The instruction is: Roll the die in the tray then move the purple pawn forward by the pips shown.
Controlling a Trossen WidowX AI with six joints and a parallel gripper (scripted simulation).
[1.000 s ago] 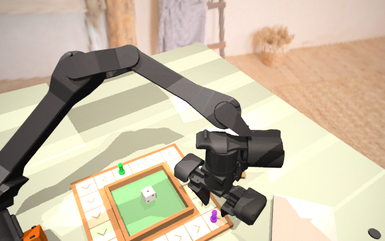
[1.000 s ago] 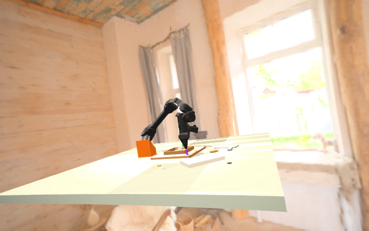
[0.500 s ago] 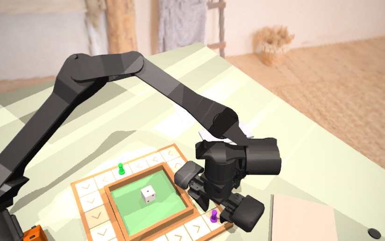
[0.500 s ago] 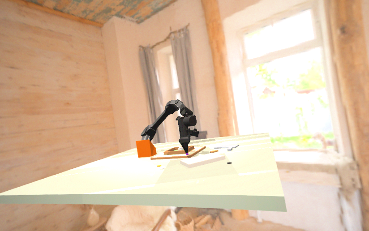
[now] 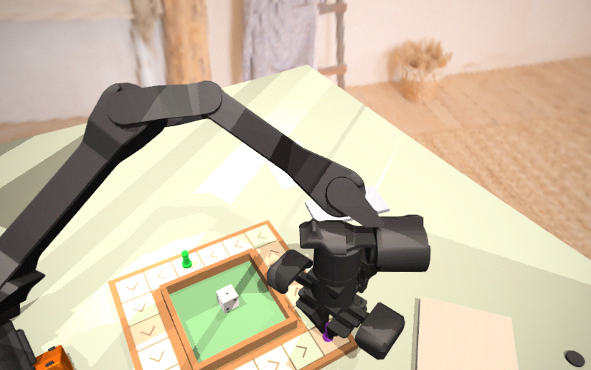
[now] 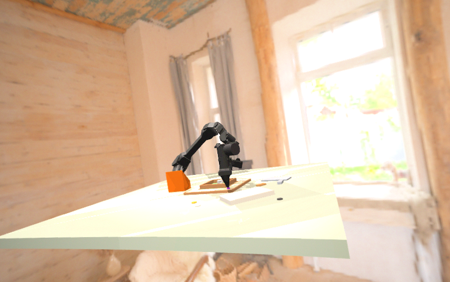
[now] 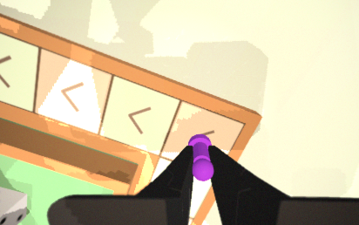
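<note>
The white die is 8 cm behind my gripper tip, 14 cm to the left of it and 1 cm above it. Also, from my gripper tip: orange block 16 cm ahead, 6 cm to the left, 2 cm below; purple pawn 1 cm above; green tray 8 cm behind, 13 cm to the left, 1 cm below.
</note>
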